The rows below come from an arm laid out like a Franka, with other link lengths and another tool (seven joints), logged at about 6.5 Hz.
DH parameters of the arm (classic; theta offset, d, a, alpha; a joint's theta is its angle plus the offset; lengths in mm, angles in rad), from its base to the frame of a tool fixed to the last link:
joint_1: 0 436.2 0 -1.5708
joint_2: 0 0 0 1.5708
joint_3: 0 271.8 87.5 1.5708
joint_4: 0 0 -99.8 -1.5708
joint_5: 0 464.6 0 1.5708
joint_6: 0 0 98.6 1.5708
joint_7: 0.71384 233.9 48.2 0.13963
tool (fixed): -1.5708 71.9 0 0
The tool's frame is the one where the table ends.
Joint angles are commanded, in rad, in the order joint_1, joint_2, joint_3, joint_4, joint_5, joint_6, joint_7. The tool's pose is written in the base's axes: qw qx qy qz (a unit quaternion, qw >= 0); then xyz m. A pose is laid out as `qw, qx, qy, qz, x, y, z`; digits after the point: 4 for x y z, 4 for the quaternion.
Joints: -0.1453 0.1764 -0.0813 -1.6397 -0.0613 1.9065 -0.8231
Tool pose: 0.0112, 0.7380, 0.6730, 0.0482, 0.7612, -0.1748, 0.3817
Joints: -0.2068 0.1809 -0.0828 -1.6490 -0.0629 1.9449 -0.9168
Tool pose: 0.0209, 0.7263, 0.6853, 0.0484, 0.7560, -0.2199, 0.3783
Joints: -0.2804 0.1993 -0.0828 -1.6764 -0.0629 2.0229 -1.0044
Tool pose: 0.0345, 0.7192, 0.6922, 0.0495, 0.7491, -0.2740, 0.3594
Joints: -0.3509 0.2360 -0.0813 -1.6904 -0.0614 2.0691 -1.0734
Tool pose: 0.0321, 0.7187, 0.6932, 0.0429, 0.7328, -0.3229, 0.3289
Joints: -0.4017 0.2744 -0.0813 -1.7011 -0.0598 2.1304 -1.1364
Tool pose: 0.0369, 0.7132, 0.6989, 0.0399, 0.7233, -0.3598, 0.3019
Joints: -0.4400 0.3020 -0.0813 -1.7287 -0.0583 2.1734 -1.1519
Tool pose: 0.0313, 0.7208, 0.6915, 0.0366, 0.7067, -0.3848, 0.2696
